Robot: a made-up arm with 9 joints. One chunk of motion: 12 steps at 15 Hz.
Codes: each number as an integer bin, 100 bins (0 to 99) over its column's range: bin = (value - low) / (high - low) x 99, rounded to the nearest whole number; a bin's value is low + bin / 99 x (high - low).
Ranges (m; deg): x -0.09..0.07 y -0.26..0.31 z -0.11..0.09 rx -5..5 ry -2..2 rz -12..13
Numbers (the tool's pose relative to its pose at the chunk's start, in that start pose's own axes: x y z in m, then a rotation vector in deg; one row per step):
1: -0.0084 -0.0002 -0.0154 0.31 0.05 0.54
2: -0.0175 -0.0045 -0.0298 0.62 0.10 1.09
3: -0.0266 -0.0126 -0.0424 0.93 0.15 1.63
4: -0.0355 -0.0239 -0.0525 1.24 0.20 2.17
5: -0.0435 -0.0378 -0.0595 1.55 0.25 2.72
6: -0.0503 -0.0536 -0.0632 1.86 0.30 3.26
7: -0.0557 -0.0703 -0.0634 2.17 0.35 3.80
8: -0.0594 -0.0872 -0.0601 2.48 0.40 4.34
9: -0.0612 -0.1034 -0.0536 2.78 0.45 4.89
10: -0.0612 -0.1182 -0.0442 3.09 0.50 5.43
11: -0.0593 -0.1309 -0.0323 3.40 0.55 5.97
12: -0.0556 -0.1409 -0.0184 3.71 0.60 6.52
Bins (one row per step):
1: 50 45 47 53 51 50
2: 45 44 40 56 52 52
3: 39 43 33 59 53 54
4: 34 41 28 62 54 56
5: 29 39 25 65 56 58
6: 25 36 23 68 57 60
7: 21 33 23 71 58 63
8: 19 30 25 74 59 65
9: 18 27 28 77 61 67
10: 18 25 33 80 62 69
11: 19 22 38 83 63 71
12: 21 21 45 86 64 73

